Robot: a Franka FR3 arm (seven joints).
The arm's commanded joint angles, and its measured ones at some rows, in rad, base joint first. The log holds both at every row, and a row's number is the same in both.
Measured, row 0: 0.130 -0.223 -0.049 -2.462 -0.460 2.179 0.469
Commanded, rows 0 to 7: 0.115 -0.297 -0.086 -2.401 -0.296 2.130 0.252; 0.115 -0.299 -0.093 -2.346 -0.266 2.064 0.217; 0.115 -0.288 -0.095 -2.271 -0.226 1.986 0.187; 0.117 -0.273 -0.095 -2.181 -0.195 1.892 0.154; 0.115 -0.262 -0.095 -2.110 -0.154 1.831 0.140; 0.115 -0.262 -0.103 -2.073 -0.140 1.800 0.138; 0.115 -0.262 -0.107 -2.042 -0.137 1.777 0.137; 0.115 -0.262 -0.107 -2.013 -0.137 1.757 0.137
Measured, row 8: 0.122 -0.294 -0.102 -2.137 -0.177 1.847 0.168
